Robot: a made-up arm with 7 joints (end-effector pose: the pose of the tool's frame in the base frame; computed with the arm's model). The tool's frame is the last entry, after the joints.
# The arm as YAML. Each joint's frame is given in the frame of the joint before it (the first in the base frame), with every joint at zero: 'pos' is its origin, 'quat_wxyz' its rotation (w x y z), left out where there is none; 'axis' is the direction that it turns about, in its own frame. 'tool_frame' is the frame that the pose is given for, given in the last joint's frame.
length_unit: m
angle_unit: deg
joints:
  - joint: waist
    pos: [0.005, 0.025, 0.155]
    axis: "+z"
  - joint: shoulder
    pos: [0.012, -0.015, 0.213]
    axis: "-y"
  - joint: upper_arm
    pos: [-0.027, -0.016, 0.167]
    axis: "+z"
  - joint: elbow
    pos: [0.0, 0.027, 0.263]
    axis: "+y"
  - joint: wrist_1
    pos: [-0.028, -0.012, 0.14]
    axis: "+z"
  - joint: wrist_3
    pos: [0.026, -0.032, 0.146]
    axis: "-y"
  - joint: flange
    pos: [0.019, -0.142, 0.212]
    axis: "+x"
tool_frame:
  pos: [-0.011, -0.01, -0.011]
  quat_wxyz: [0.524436, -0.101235, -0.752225, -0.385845]
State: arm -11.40 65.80 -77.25 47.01 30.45 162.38 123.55
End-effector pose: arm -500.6 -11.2 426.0 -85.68 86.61 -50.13
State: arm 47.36 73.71 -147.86 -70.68 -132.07 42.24 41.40
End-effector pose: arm -240.2 -197.6 944.5 87.08 -43.46 12.22
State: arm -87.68 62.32 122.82 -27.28 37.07 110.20 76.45
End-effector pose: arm -56.1 433.4 859.4 119.23 -3.23 2.70
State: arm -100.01 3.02 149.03 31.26 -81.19 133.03 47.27
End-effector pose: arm -168.7 74.1 1044.7 -81.73 153.73 -8.67
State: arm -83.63 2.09 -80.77 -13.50 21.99 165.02 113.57
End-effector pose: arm -48.4 201.9 876.5 -11.18 -136.67 26.71
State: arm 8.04 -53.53 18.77 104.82 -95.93 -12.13 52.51
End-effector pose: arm 686.2 216.7 288.8 -118.58 -51.45 21.30
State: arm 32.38 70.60 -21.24 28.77 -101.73 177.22 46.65
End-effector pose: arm -533.6 -250.7 442.0 10.96 109.41 -26.65
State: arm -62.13 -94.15 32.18 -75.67 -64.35 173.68 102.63
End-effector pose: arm 21.3 -305.5 452.5 7.21 -177.53 1.50
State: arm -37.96 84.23 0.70 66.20 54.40 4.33 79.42
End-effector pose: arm -411.5 234.9 883.7 48.30 -59.38 -83.21
